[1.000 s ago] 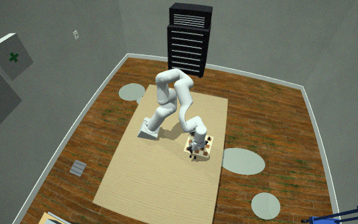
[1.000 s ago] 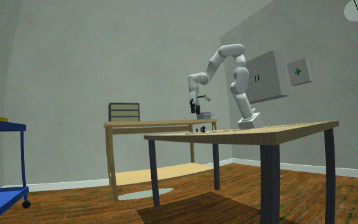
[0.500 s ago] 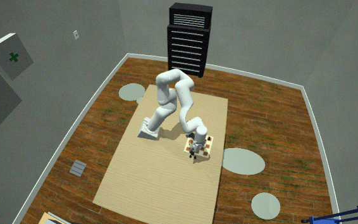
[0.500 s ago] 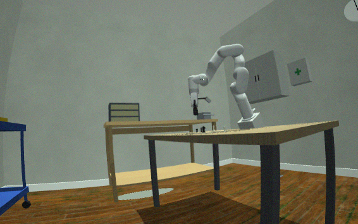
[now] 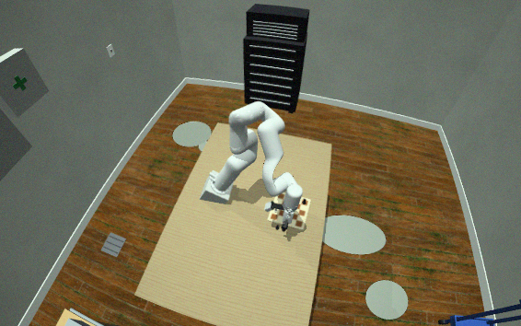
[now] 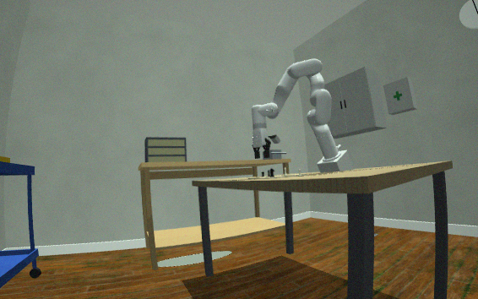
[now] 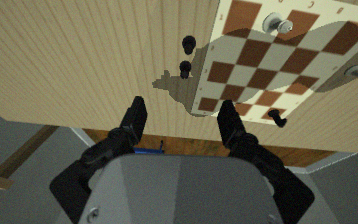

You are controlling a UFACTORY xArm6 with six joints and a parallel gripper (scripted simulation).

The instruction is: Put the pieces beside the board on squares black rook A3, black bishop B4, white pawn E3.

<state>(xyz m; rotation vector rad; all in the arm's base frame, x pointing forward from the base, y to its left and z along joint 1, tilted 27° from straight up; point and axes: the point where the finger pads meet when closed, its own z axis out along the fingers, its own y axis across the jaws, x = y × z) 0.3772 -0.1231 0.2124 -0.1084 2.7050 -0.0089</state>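
My gripper is now 10 cm above the black chess piece. Also, from my hand: chessboard (14 cm to the left, 12 cm below); then white pawn (28 cm to the left, 11 cm below, 4 cm behind).
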